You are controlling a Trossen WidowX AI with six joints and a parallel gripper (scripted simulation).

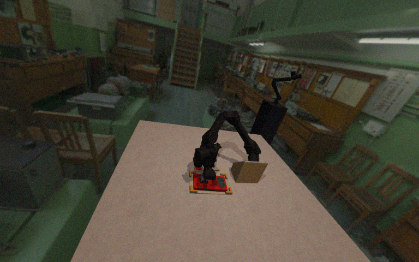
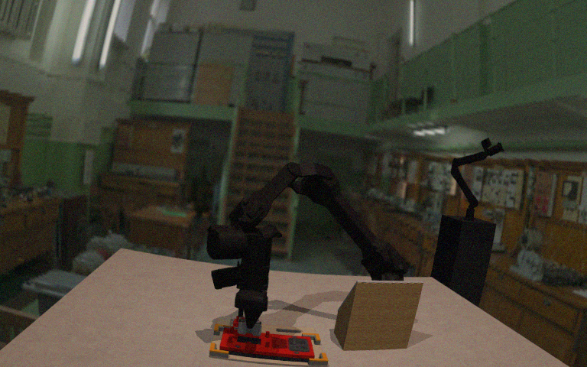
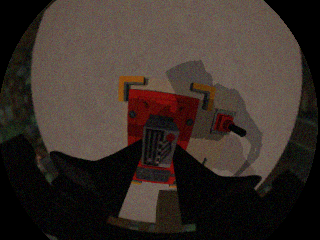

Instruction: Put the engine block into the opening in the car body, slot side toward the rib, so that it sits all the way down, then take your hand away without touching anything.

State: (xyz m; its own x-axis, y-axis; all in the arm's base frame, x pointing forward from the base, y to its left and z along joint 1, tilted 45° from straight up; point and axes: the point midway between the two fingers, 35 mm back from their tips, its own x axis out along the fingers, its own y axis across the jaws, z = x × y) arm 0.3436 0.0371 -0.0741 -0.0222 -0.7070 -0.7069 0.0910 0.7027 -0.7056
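My gripper tip is 130 mm to the left of the dark post, 30 mm above it and 20 mm short of it. From my gripper tip the other things lie so: engine block: 10 mm below.
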